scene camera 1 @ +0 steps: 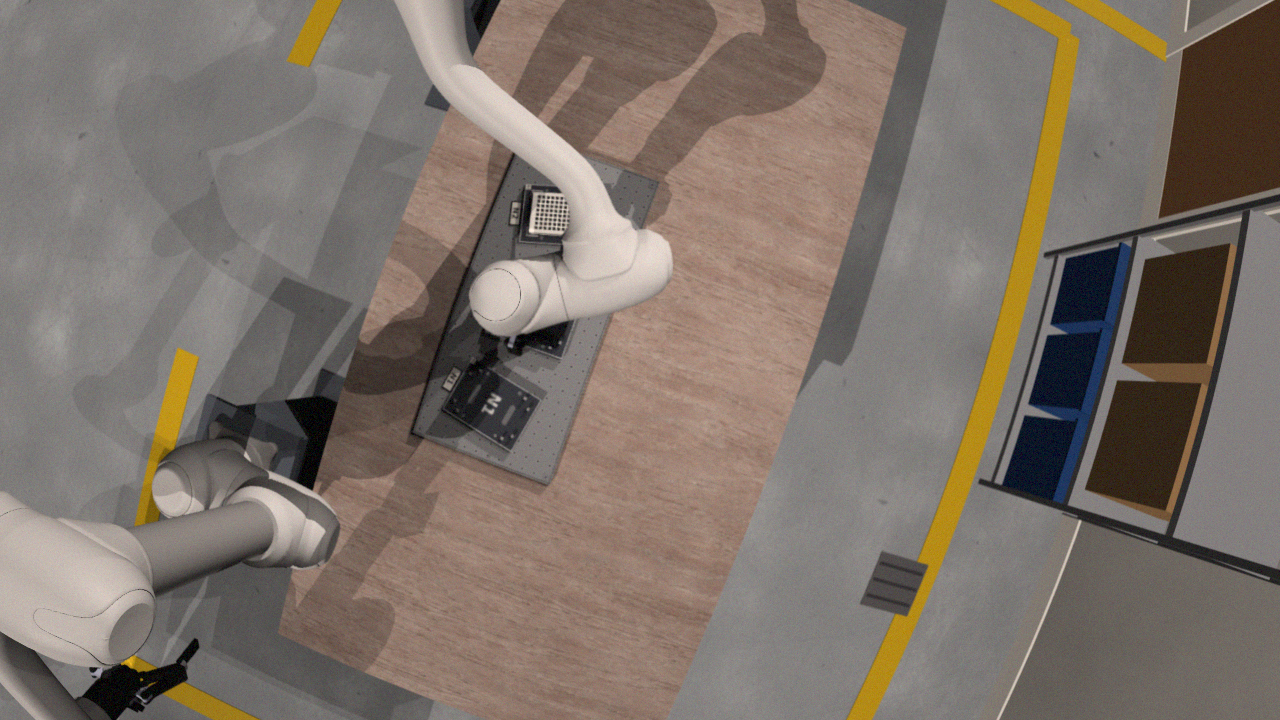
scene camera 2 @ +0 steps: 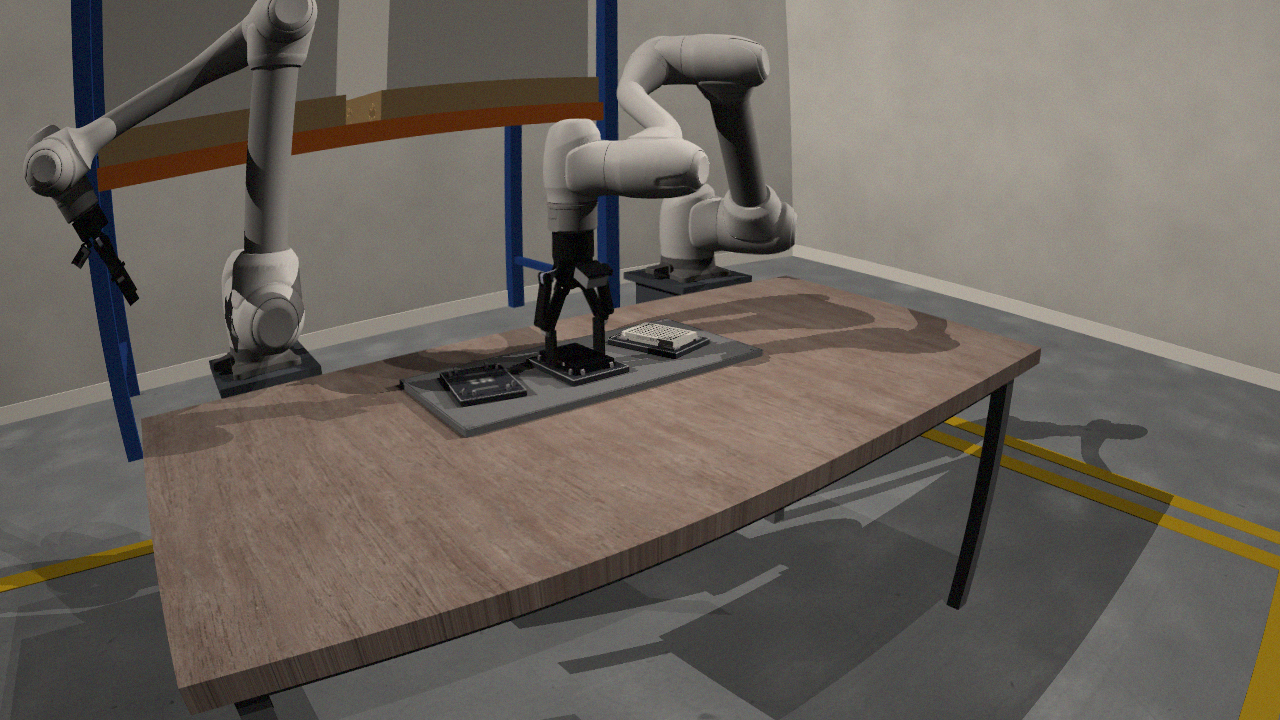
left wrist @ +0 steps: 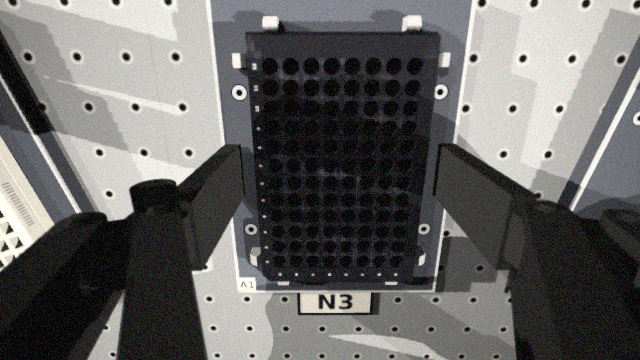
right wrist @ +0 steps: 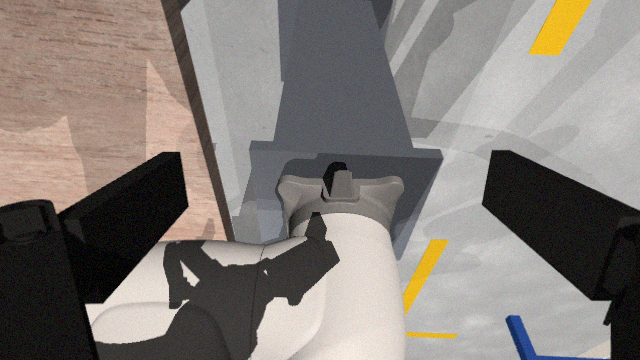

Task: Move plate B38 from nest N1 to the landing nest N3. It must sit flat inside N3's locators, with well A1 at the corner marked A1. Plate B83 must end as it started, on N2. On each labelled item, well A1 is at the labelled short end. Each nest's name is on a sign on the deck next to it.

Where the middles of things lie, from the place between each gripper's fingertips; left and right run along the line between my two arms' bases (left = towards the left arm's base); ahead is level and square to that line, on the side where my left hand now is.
Now: left hand (scene camera 2: 575,358) 2 cm above the black plate B38 (scene camera 2: 575,356). Round my left hand: nest N2 (scene camera 1: 528,203) (2 cm behind, 21 cm to the left, 4 cm below); then nest N1 (scene camera 1: 520,417) (2 cm behind, 19 cm to the right, 4 cm below); then white plate B83 (scene camera 1: 538,220) (2 cm behind, 21 cm to the left, 2 cm below).
Right now the nest N1 is 480 mm ahead of my right hand (scene camera 1: 167,628), 670 mm to the left of it and 210 mm below it. Also, from my right hand: black plate B38 (500 mm ahead, 860 mm to the left, 200 mm below); nest N2 (480 mm ahead, 1070 mm to the left, 210 mm below); white plate B83 (480 mm ahead, 1070 mm to the left, 200 mm below).
